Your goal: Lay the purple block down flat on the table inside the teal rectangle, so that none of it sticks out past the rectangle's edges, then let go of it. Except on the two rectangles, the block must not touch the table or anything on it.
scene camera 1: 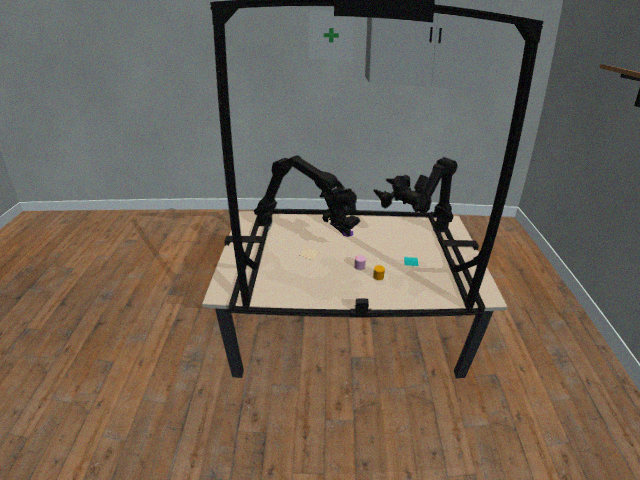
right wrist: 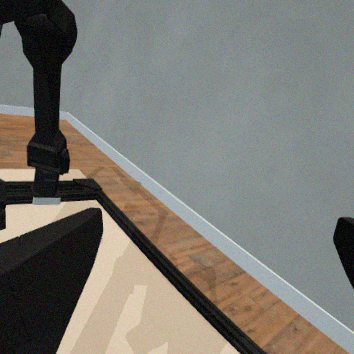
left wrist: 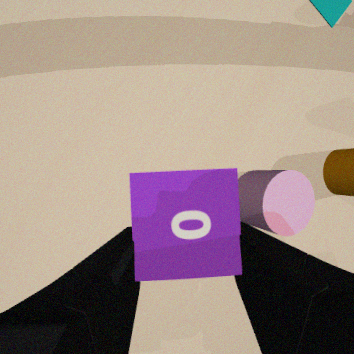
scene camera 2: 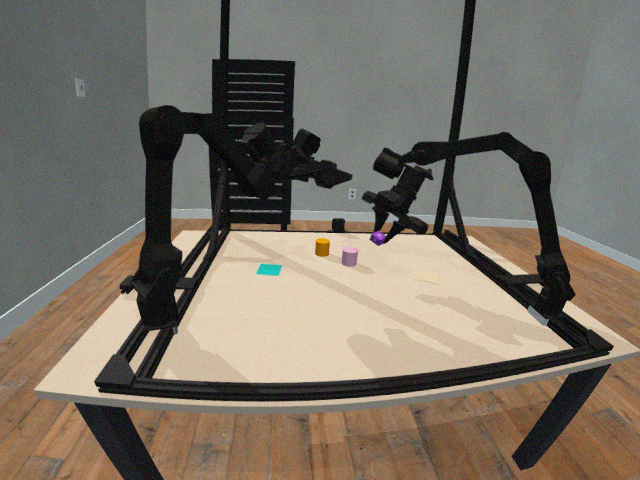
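The purple block, with a white 0 on one face, is held in the air above the table, tilted in the scene camera 2 view. My left gripper is shut on it; in the scene camera 1 view the gripper's fingers partly hide the block. My right gripper is open and empty, raised high above the table. The teal rectangle lies flat on the table; part of it shows in the left wrist view.
A pink cylinder and an orange cylinder stand between the held block and the teal rectangle in the left wrist view. A pale yellow rectangle lies on the table. A black frame edges the table.
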